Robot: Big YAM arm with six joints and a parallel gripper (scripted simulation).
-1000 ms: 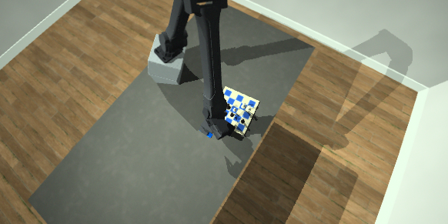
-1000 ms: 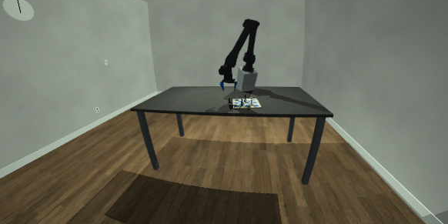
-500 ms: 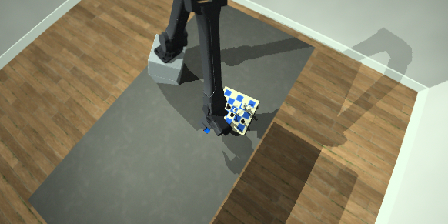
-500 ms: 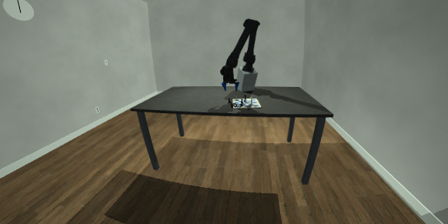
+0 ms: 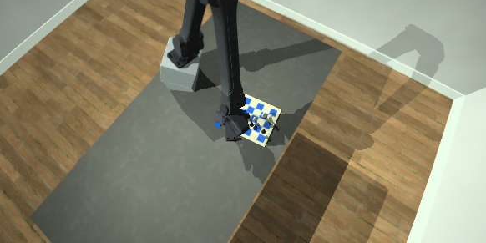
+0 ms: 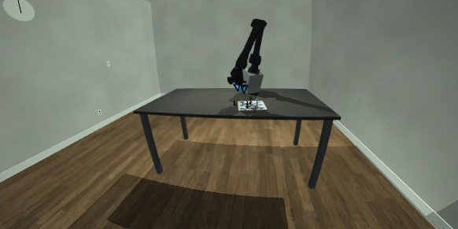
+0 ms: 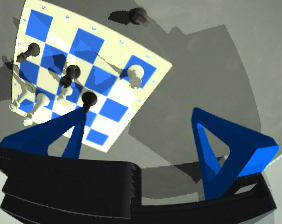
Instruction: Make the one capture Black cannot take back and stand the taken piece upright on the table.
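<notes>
Now: hand 10 mm to the right of the white piece and 80 mm above it. Round my hand: black piece: 50 mm ahead, 50 mm to the right, 90 mm below; cream chessboard: 50 mm ahead, 100 mm to the left, 100 mm below.
</notes>
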